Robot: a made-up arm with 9 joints. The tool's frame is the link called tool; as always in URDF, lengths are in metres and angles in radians. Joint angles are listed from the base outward. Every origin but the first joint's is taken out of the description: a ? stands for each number. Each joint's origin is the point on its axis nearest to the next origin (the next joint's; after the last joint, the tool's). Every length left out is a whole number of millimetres.
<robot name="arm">
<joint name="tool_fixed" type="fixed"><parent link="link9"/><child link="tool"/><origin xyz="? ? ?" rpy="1.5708 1.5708 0"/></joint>
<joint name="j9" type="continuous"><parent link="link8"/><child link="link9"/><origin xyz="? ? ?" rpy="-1.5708 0 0"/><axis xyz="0 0 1"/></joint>
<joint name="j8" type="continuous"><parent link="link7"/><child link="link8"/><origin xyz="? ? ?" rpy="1.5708 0 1.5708"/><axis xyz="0 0 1"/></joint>
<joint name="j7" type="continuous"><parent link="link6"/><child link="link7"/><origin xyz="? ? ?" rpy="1.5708 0 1.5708"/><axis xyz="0 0 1"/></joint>
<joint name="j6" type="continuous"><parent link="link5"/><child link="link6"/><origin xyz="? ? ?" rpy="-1.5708 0 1.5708"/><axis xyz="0 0 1"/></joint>
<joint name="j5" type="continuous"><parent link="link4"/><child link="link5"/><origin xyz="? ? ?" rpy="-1.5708 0 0"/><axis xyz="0 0 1"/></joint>
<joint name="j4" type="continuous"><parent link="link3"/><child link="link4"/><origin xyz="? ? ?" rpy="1.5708 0 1.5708"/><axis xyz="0 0 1"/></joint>
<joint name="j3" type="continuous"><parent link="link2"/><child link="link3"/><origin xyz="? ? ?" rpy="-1.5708 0 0"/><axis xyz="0 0 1"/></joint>
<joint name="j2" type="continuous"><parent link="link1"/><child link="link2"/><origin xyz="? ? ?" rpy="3.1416 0 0"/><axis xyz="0 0 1"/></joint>
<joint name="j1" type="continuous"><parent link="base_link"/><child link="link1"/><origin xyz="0 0.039 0.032" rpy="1.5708 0 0"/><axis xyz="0 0 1"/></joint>
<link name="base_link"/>
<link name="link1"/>
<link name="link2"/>
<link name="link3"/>
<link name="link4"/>
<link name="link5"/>
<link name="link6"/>
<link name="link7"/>
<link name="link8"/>
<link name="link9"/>
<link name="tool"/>
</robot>
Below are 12 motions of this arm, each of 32 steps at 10 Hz.
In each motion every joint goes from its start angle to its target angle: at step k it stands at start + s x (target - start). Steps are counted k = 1, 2, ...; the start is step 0. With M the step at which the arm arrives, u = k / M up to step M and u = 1 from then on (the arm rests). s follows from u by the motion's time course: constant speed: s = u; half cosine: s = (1 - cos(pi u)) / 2; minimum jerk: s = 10 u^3 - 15 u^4 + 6 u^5.
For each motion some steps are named. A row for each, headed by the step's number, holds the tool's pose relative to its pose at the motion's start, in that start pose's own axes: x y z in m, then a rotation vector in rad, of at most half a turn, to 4 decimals.
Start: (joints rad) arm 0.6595 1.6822 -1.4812 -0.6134 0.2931 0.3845 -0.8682 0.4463 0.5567
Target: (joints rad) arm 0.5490 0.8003 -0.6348 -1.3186 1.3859 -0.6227 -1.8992 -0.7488 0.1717
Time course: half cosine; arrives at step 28
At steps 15, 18, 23, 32:
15: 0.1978 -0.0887 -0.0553 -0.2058 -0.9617 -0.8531
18: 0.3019 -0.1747 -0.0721 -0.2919 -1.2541 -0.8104
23: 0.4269 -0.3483 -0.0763 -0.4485 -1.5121 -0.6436
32: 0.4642 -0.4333 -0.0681 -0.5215 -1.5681 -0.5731

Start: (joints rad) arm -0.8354 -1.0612 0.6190 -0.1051 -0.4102 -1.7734 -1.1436 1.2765 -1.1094
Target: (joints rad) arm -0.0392 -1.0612 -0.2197 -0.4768 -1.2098 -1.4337 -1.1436 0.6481 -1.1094
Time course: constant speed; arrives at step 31
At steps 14, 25, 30, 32:
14: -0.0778 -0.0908 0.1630 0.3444 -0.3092 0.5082
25: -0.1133 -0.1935 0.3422 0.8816 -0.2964 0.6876
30: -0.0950 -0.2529 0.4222 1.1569 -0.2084 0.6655
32: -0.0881 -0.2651 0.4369 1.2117 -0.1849 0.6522

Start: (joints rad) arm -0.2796 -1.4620 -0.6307 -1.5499 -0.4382 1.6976 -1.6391 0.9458 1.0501
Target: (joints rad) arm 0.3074 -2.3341 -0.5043 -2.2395 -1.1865 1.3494 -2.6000 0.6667 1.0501
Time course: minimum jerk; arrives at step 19
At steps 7, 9, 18, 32:
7: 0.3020 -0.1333 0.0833 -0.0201 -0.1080 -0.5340
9: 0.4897 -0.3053 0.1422 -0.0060 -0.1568 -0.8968
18: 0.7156 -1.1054 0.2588 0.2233 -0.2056 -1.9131
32: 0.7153 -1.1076 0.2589 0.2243 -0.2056 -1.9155

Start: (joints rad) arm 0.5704 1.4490 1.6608 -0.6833 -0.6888 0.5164 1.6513 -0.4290 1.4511
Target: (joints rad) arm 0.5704 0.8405 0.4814 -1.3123 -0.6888 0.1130 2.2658 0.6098 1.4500
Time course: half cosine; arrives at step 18
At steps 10, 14, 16, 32:
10: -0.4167 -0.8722 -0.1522 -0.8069 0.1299 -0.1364
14: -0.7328 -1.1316 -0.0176 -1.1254 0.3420 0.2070
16: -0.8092 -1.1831 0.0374 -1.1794 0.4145 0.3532
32: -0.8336 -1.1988 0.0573 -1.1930 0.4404 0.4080

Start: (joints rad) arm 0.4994 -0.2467 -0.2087 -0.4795 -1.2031 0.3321 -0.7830 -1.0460 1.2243
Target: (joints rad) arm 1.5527 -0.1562 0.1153 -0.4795 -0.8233 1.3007 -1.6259 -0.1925 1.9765
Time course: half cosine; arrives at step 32
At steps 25, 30, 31, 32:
25: -0.4525 -0.0715 -0.0851 0.5145 0.2453 -0.1093
30: -0.4842 -0.0651 -0.0810 0.6235 0.2255 -0.1799
31: -0.4863 -0.0648 -0.0808 0.6311 0.2240 -0.1853
32: -0.4870 -0.0646 -0.0807 0.6336 0.2235 -0.1871

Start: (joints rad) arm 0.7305 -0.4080 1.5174 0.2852 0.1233 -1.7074 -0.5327 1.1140 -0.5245
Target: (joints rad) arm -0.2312 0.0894 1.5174 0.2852 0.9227 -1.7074 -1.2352 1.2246 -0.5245
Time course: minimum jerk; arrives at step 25
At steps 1, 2, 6, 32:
1: -0.0001 0.0001 0.0001 0.0004 0.0006 0.0007
2: -0.0004 0.0006 0.0005 0.0030 0.0043 0.0054
6: -0.0095 0.0136 0.0091 0.0619 0.0884 0.1108
32: -0.2822 0.0849 0.1249 0.6367 0.9207 1.2096

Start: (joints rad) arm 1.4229 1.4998 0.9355 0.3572 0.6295 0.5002 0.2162 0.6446 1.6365
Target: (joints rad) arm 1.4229 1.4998 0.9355 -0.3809 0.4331 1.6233 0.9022 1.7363 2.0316
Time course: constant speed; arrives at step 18
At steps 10, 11, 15, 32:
10: 0.3194 0.0259 0.3463 -0.2483 -0.7034 0.7199
11: 0.3353 0.0546 0.3836 -0.2314 -0.7727 0.7870
15: 0.3565 0.1855 0.5283 -0.0770 -1.0322 1.0216
32: 0.3347 0.2800 0.6338 0.1273 -1.1957 1.1448

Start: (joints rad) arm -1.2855 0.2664 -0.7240 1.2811 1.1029 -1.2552 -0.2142 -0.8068 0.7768
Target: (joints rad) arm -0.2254 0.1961 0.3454 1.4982 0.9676 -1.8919 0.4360 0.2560 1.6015
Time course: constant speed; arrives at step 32
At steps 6, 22, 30, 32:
6: 0.0929 -0.0162 0.0988 0.0970 -0.2199 -0.0808
22: 0.0817 -0.1216 0.1626 0.1462 -0.3754 -0.5419
30: -0.0666 -0.0970 0.1270 0.0556 -0.2006 -0.6922
32: -0.1150 -0.0815 0.1242 0.0229 -0.1421 -0.7032

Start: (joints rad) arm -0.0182 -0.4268 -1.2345 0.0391 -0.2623 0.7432 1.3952 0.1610 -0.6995
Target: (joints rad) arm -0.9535 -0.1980 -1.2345 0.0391 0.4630 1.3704 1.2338 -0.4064 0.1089
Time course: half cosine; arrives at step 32
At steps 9, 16, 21, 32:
9: 0.1381 0.0995 -0.1317 0.1205 -0.0189 0.0741
16: 0.3551 0.3878 -0.3048 0.3074 -0.0132 0.2504
21: 0.4666 0.6786 -0.3627 0.4139 0.0064 0.4313
32: 0.5112 1.0403 -0.3407 0.4873 0.0184 0.6890

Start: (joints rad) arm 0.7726 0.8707 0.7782 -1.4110 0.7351 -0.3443 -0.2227 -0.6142 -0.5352
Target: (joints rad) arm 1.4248 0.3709 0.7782 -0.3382 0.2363 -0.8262 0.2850 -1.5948 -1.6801
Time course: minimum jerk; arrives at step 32
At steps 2, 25, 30, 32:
2: 0.0027 0.0002 0.0001 0.0033 -0.0005 -0.0046
25: 0.4387 -0.8131 -0.0023 0.9928 -1.4203 -1.8140
30: 0.3631 -0.8696 -0.0268 0.9563 -1.6272 -1.9275
32: 0.3605 -0.8711 -0.0276 0.9547 -1.6338 -1.9309

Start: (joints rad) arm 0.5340 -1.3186 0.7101 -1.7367 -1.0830 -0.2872 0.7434 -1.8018 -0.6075
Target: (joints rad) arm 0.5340 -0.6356 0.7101 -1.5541 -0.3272 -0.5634 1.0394 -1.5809 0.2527
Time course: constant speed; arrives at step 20
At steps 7, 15, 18, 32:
7: -0.0966 -0.0747 0.1531 -0.2764 -0.1743 0.0994
15: -0.1991 -0.1787 0.3953 -0.5877 -0.4209 0.1509
18: -0.2401 -0.2213 0.5015 -0.7012 -0.5242 0.1492
32: -0.2694 -0.2505 0.5759 -0.7754 -0.5957 0.1409

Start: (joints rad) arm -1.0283 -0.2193 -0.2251 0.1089 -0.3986 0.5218 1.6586 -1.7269 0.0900
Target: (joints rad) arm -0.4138 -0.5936 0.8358 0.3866 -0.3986 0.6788 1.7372 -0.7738 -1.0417
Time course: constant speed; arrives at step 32
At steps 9, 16, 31, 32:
9: 0.0592 -0.2408 -0.0800 0.0394 0.0416 0.0179
16: 0.0043 -0.4247 -0.1054 0.1241 0.1443 -0.0348
31: -0.3218 -0.6053 -0.0455 0.5395 0.3748 -0.3715
32: -0.3462 -0.6022 -0.0366 0.5792 0.3840 -0.4027

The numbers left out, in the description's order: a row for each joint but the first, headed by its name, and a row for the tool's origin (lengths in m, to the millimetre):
tool: -0.026 0.335 0
j9: -0.1 -0.143 0
j8: -0.113 -0.073 0
j7: 0.033 0.275 0
j6: 0.191 0.008 0
j5: 0.014 -0.469 0
j4: 0.251 0.023 0
j3: 0.063 0.6 0
j2: 0.209 -0.013 0

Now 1 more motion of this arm.
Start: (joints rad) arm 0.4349 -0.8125 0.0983 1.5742 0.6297 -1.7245 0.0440 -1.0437 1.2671
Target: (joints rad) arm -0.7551 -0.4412 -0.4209 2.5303 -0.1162 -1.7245 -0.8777 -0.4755 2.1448
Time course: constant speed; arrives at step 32
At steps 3, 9, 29, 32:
3: 0.1023 -0.0955 -0.0242 -0.1476 -0.0119 0.0482
9: 0.2768 -0.3406 -0.0509 -0.4052 0.0101 0.0936
29: 0.3062 -1.4410 0.1852 -0.7570 0.1700 -0.2995
32: 0.2179 -1.5938 0.2656 -0.7585 0.1572 -0.4359

